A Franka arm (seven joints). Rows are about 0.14 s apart.
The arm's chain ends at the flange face. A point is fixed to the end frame.
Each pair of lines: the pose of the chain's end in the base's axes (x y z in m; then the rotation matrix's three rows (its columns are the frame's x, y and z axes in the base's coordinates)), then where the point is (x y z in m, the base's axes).
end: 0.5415 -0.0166 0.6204; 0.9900 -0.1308 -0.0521; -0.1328 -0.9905 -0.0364; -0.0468 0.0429 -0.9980
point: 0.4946 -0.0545 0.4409
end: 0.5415 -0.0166 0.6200; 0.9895 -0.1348 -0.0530; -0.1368 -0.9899 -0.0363; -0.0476 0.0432 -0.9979
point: 0.4943 -0.0544 0.4405
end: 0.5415 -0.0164 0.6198; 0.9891 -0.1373 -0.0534; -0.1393 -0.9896 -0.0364; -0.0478 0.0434 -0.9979
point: 0.4941 -0.0541 0.4403
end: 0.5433 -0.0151 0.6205; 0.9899 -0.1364 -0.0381; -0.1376 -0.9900 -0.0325; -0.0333 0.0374 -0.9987
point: 0.4988 -0.0521 0.4402
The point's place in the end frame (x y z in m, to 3 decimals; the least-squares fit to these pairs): -0.033 0.036 0.183
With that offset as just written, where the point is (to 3 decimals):
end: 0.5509 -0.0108 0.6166; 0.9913 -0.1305 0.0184; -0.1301 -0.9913 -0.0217; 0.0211 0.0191 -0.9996
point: 0.517 -0.046 0.434
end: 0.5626 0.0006 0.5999; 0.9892 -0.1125 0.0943; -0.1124 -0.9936 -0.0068; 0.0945 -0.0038 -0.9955
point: 0.543 -0.033 0.414
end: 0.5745 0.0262 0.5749; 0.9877 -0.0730 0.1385; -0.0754 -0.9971 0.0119; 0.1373 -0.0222 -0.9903
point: 0.565 -0.005 0.388
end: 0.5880 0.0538 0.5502; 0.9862 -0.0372 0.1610; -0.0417 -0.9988 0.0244; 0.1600 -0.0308 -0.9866
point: 0.584 0.024 0.363
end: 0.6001 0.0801 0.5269; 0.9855 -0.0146 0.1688; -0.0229 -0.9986 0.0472; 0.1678 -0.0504 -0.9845
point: 0.598 0.054 0.339
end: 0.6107 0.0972 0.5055; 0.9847 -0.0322 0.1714; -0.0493 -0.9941 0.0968; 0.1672 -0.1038 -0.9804
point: 0.608 0.081 0.317
